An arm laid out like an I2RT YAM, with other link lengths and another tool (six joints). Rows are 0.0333 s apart.
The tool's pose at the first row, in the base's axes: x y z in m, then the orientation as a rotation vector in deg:
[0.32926 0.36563 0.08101 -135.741 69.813 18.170]
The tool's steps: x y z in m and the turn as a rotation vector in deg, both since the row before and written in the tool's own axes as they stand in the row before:
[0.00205 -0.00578 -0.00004 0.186 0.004 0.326]
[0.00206 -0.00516 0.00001 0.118 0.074 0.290]
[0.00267 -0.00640 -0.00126 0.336 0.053 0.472]
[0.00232 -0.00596 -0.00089 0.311 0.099 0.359]
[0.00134 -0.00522 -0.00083 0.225 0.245 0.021]
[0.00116 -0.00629 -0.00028 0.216 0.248 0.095]
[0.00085 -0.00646 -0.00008 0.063 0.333 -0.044]
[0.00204 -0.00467 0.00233 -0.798 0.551 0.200]
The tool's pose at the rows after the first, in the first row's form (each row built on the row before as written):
[0.33515 0.36708 0.08190 -135.409 70.191 18.144]
[0.34055 0.36820 0.08256 -135.184 70.564 18.073]
[0.34731 0.36884 0.08444 -134.665 71.121 17.935]
[0.35352 0.36963 0.08601 -134.247 71.563 17.725]
[0.35857 0.37075 0.08772 -134.152 71.675 17.298]
[0.36442 0.37277 0.08937 -134.023 71.878 16.898]
[0.37024 0.37517 0.09104 -134.136 71.973 16.462]
[0.37533 0.37704 0.08962 -134.928 72.582 16.453]

